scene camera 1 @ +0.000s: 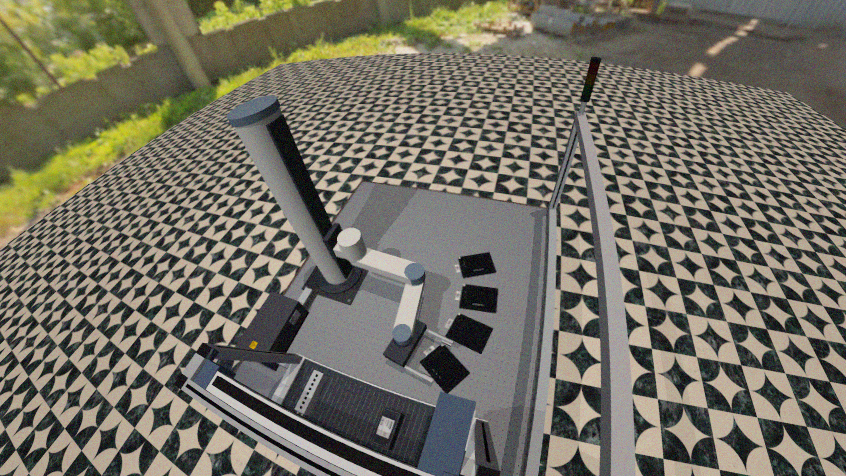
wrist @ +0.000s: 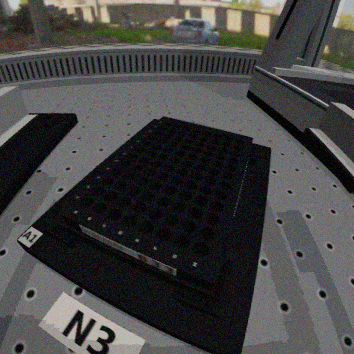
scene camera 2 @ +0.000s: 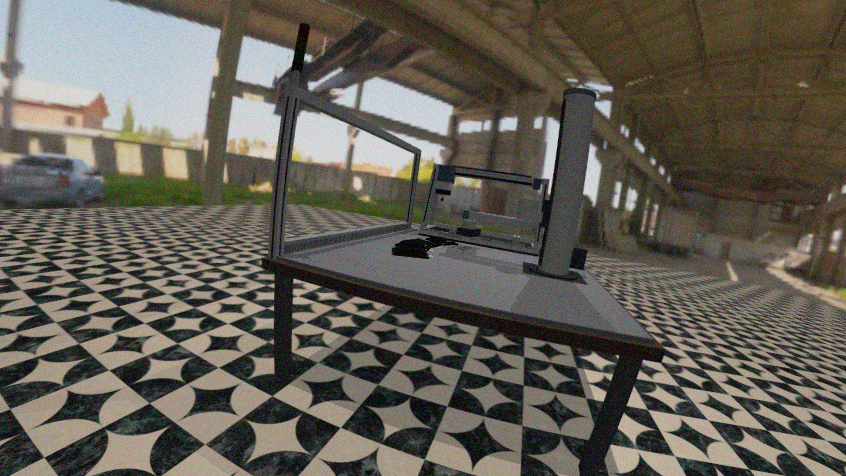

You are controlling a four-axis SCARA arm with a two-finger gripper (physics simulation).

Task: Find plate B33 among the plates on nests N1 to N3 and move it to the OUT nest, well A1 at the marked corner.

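Places are measured from the arm's base along level axes (x ahead, y left, z up), in millimetres.
Where they show: gripper, between the fingertips: (scene camera 1: 443, 362) (wrist: 174, 105) (scene camera 2: 443, 232); arm's base, origin of its link: (scene camera 1: 339, 274) (scene camera 2: 552, 274).
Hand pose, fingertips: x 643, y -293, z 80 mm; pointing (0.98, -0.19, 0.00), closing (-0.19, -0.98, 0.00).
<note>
Each offset is from my fingertips to the top centre of the thing. "spot": to the spot under its first point. Level surfaces: height alone.
A black well plate @(5 mm ahead, 5 mm right, 42 mm down) (wrist: 170, 185) (scene camera 1: 444, 367) sits on nest N3, whose A1 tag is at its near left corner in the wrist view. The pale strip on the plate's near side is too slanted and blurred to read. My gripper (scene camera 1: 440, 360) (wrist: 174, 105) is open, one finger towards each side of this plate, low above it and holding nothing. A flat black nest @(66 mm ahead, 166 mm left, 50 mm down) (scene camera 1: 469, 332) beside it shows no raised plate; its tag is unreadable. Two further nests bear dark plates @(71 mm ahead, 337 mm left, 42 mm down) (scene camera 1: 478, 297) @(24 mm ahead, 516 mm left, 42 mm down) (scene camera 1: 476, 264) with small pale marks; their numbers are too small to read.
A conveyor @(19 mm down) (scene camera 1: 354, 399) in a frame bears a small black block with a white label @(spot: 110 mm back, 279 mm right, 53 mm up) (scene camera 1: 386, 426) and runs close to N3. A tall column (scene camera 1: 289, 195) (scene camera 2: 570, 183) carries the arm. A dark box @(spot: 755 mm back, 94 mm right, 47 mm up) (scene camera 1: 269, 322) stands near it. A fence frame (scene camera 2: 285, 171) lines one table edge.
</note>
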